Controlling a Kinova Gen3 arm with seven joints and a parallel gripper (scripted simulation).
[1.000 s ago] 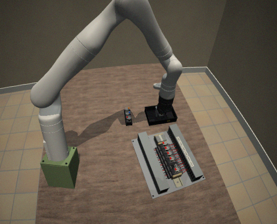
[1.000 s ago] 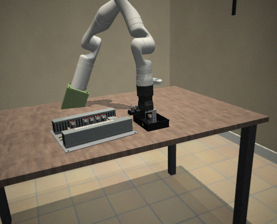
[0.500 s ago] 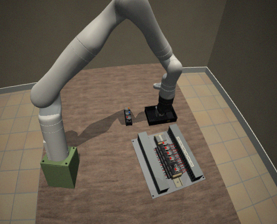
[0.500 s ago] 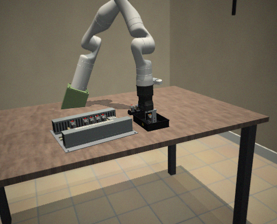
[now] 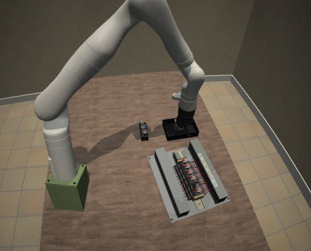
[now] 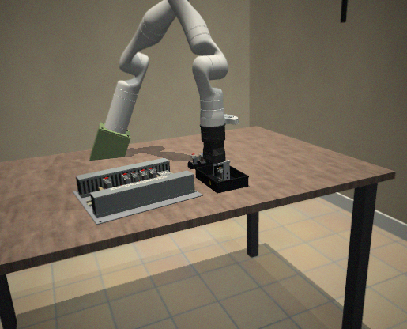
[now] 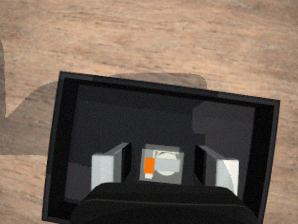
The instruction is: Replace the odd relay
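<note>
Now: the black tray 2 cm below my hand.
</note>
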